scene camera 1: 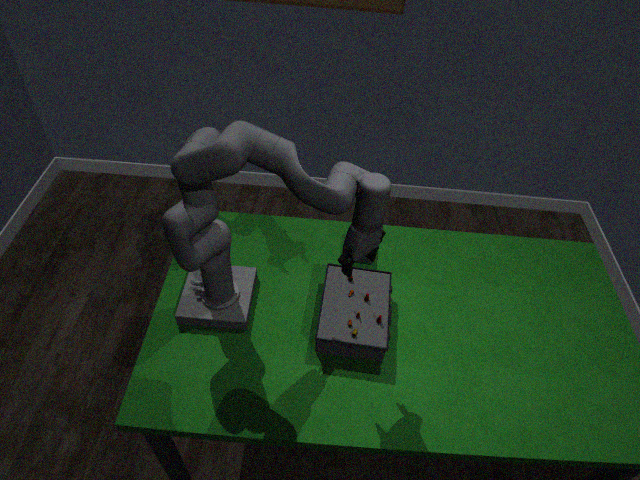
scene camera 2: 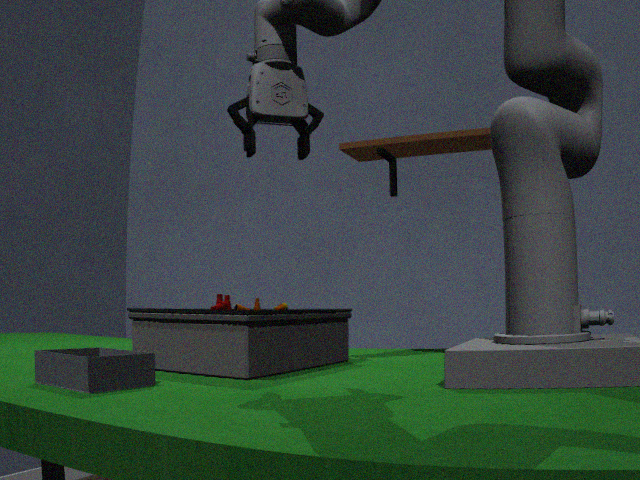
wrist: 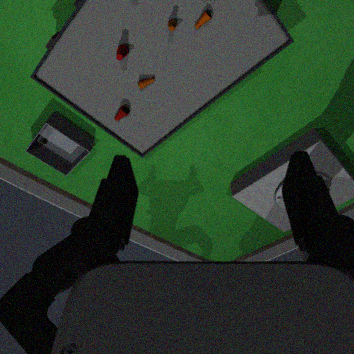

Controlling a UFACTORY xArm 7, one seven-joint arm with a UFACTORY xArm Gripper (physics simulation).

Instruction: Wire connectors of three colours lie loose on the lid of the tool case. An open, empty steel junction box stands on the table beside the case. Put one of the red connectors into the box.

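Where they show: gripper, fingertip midpoint: (scene camera 1: 358,266) (scene camera 2: 277,156) (wrist: 208,171); arm's base at its link origin: (scene camera 1: 220,293) (scene camera 2: 542,340).
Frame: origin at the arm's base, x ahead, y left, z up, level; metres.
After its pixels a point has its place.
Note:
My gripper (scene camera 1: 347,269) @(x 0.425, y -0.063, z 0.298 m) (scene camera 2: 275,155) @(x 0.425, y -0.063, z 0.298 m) (wrist: 208,171) @(x 0.425, y -0.063, z 0.298 m) is open and empty, fingers wide apart, high above the tool case (scene camera 2: 191,346) @(x 0.433, y 0.145, z -0.004 m) (wrist: 215,65) @(x 0.373, y -0.051, z 0.041 m). Red connectors (scene camera 1: 366,297) @(x 0.476, y 0.018, z 0.056 m) (scene camera 2: 220,303) (wrist: 122,51) @(x 0.478, y 0.017, z 0.059 m) lie on the grey lid. Another red connector (wrist: 121,113) @(x 0.422, y 0.095, z 0.056 m) lies near the lid corner closest to the fingers in the wrist view. Orange connectors (scene camera 1: 351,292) @(x 0.427, y 0.035, z 0.050 m) (scene camera 2: 256,304) (wrist: 146,82) @(x 0.425, y 0.032, z 0.050 m) lie between and beyond them, and a yellow one (scene camera 1: 354,332) (scene camera 2: 282,306) lies at the far end. The open steel junction box (scene camera 2: 62,369) @(x 0.447, y 0.354, z -0.022 m) (wrist: 77,159) @(x 0.402, y 0.311, z -0.024 m) stands beside the case, mostly hidden behind the gripper in scene camera 1.
The arm's base block (scene camera 1: 211,323) @(x -0.004, y -0.102, z -0.023 m) (scene camera 2: 537,367) @(x -0.007, y 0.125, z -0.020 m) (wrist: 257,202) @(x 0.033, y 0.100, z 0.000 m) stands on the green table (scene camera 1: 480,330) @(x 0.873, y 0.014, z -0.043 m) (scene camera 2: 206,418) @(x 0.227, y 0.376, z -0.043 m) to one side of the case. A wooden wall shelf (scene camera 2: 418,144) shows behind in scene camera 2. The case rises higher than the box. The light is dim.

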